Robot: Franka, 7 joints.
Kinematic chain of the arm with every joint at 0, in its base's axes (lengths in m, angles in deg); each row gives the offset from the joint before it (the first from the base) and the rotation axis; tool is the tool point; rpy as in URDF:
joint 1: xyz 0 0 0.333 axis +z
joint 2: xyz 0 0 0 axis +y
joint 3: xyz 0 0 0.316 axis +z
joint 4: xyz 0.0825 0 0 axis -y
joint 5: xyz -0.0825 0 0.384 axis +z
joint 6: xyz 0 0 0 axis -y
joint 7: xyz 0.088 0 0 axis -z
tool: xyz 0 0 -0.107 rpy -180 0 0
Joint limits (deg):
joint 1: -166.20..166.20
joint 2: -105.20..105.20
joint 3: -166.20..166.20
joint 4: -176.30..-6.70
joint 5: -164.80..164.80
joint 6: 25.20..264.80
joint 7: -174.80..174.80
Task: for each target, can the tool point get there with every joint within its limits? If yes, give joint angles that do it. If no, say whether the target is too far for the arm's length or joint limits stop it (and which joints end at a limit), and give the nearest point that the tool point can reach.
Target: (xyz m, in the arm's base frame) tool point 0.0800 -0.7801 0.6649
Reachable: yes | joints 88.58 -79.99 -17.04 -29.12 37.14 168.16 115.02
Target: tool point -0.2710 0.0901 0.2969
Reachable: yes | joints 85.51 -28.99 108.66 -162.11 107.61 218.25 -97.70
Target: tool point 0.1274 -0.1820 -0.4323
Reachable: no: joint limits stop it (at a limit: joint 2) | nearest point 0.1317 -0.1882 -0.3581 | short by 0.075 m
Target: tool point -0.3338 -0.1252 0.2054
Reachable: yes | joints 140.36 -3.37 65.59 -159.22 72.68 152.08 -137.41
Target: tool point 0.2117 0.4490 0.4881
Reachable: yes | joints 81.36 6.02 -0.58 -115.92 -82.15 51.74 89.71
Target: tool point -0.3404 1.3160 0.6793
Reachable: no: too far | nearest point -0.2082 0.8048 0.5448 | short by 0.545 m
